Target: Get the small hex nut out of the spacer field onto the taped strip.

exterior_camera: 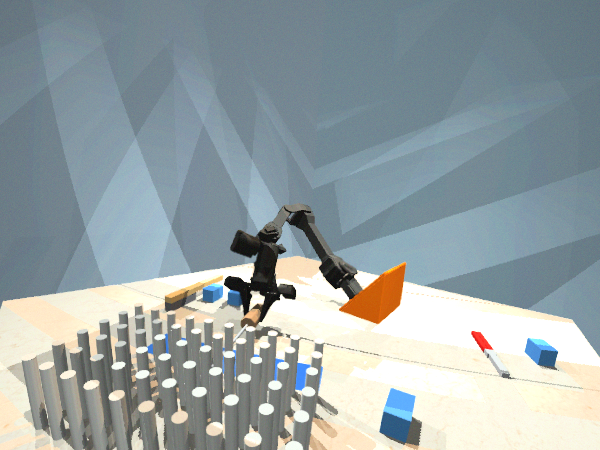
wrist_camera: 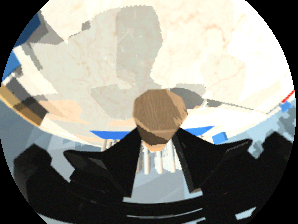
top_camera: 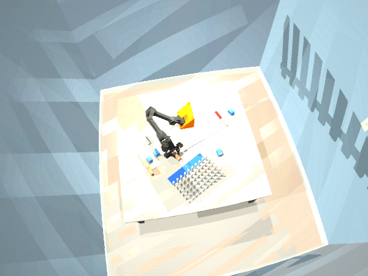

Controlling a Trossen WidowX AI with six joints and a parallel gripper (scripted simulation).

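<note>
The blue taped strip is 120 mm ahead of my gripper tip, 60 mm to the left of it and 30 mm below it. From my gripper tip the other things lie so: wooden-handled tool: 90 mm ahead, 40 mm to the left; red-handled tool: 520 mm to the left, 280 mm behind, 20 mm below; dark L-shaped key: 230 mm behind, 220 mm to the right, 30 mm below.
</note>
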